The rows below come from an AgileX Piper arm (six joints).
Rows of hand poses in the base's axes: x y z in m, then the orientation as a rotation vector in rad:
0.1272, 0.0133, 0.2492, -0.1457, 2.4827, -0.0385
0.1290, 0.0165, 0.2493, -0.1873, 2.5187, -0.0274
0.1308, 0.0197, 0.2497, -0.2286, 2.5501, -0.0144
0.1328, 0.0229, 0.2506, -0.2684, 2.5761, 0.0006
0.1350, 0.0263, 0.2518, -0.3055, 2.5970, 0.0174
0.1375, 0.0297, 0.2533, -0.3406, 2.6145, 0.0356
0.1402, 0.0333, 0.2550, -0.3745, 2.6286, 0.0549
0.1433, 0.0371, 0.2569, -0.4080, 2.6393, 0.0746
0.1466, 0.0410, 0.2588, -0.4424, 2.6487, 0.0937
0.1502, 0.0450, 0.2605, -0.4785, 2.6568, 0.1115
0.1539, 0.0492, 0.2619, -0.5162, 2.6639, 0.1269
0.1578, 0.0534, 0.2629, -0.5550, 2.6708, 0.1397
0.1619, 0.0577, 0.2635, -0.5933, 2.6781, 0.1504
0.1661, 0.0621, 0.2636, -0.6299, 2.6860, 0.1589
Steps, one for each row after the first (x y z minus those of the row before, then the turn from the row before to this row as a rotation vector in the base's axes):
0.0018, 0.0032, 0.0001, -0.0035, 0.0388, 0.0304
0.0018, 0.0032, 0.0004, -0.0019, 0.0348, 0.0304
0.0020, 0.0032, 0.0009, 0.0002, 0.0299, 0.0296
0.0022, 0.0034, 0.0012, 0.0023, 0.0252, 0.0281
0.0025, 0.0034, 0.0015, 0.0040, 0.0223, 0.0269
0.0027, 0.0036, 0.0017, 0.0052, 0.0193, 0.0262
0.0031, 0.0038, 0.0019, 0.0059, 0.0164, 0.0261
0.0033, 0.0039, 0.0019, 0.0054, 0.0156, 0.0265
0.0036, 0.0040, 0.0017, 0.0042, 0.0147, 0.0274
0.0037, 0.0042, 0.0014, 0.0023, 0.0140, 0.0281
0.0039, 0.0042, 0.0010, 0.0003, 0.0140, 0.0283
0.0041, 0.0043, 0.0006, -0.0012, 0.0143, 0.0274
0.0042, 0.0044, 0.0001, -0.0027, 0.0147, 0.0256

